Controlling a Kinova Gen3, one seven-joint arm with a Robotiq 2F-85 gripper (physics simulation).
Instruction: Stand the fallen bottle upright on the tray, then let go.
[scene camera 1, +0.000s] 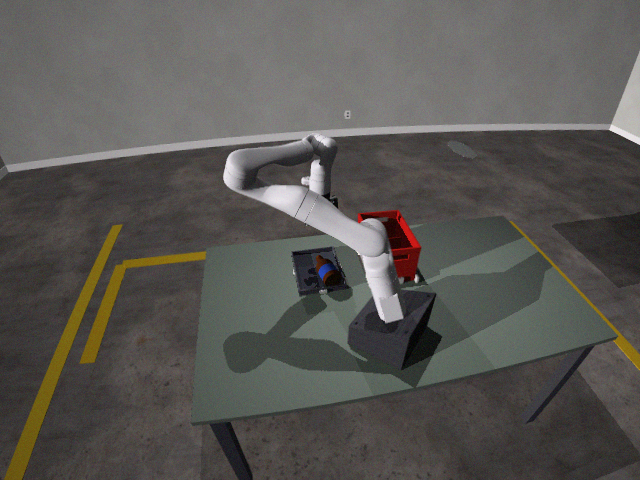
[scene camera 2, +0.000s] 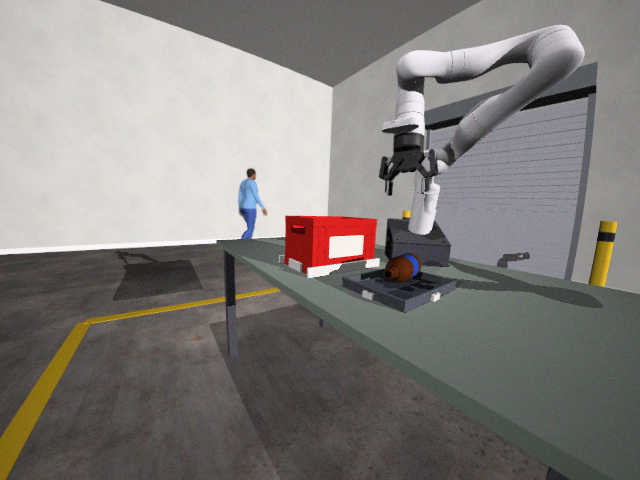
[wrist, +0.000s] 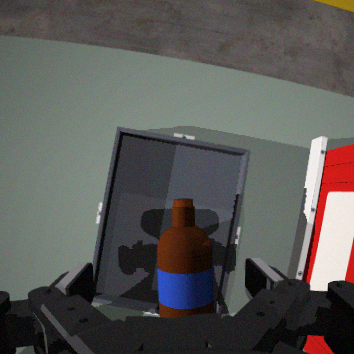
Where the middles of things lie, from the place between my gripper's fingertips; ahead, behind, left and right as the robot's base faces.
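Scene:
Looking at the brown bottle (scene camera 2: 399, 269), I find it 30 mm to the right of my hand, 30 mm behind it and 210 mm below it. There is a white strip (wrist: 315, 162) as well, and that strip is 190 mm to the right of my hand, 50 mm ahead of it and 230 mm below it. Of the things named here, going by their middles, the bottle is the nearest to my hand.

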